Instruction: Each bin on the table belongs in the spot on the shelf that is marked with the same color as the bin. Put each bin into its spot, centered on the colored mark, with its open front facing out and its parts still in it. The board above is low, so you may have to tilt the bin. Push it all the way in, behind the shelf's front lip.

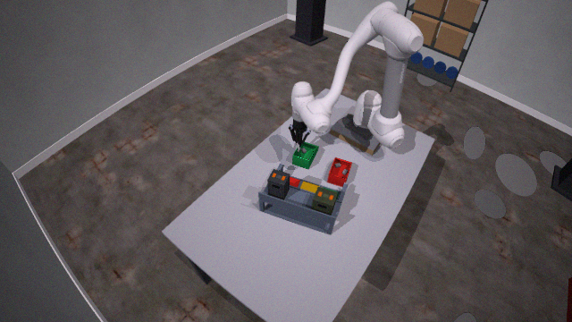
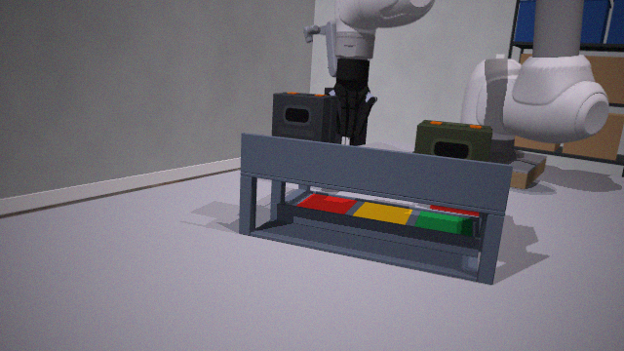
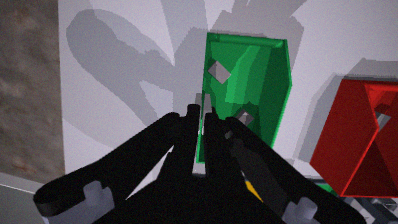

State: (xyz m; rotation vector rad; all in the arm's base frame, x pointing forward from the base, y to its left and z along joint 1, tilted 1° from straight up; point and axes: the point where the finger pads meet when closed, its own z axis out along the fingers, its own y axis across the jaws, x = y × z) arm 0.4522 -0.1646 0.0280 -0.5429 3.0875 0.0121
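Now: the green bin 2 cm behind my hand, 4 cm to the left of it and 4 cm below it. From my hand the other things lie so: olive box: 24 cm ahead, 38 cm to the left, 7 cm above; then red bin: 6 cm behind, 27 cm to the left, 4 cm below; then dark grey box: 33 cm ahead, 16 cm to the left, 9 cm above.
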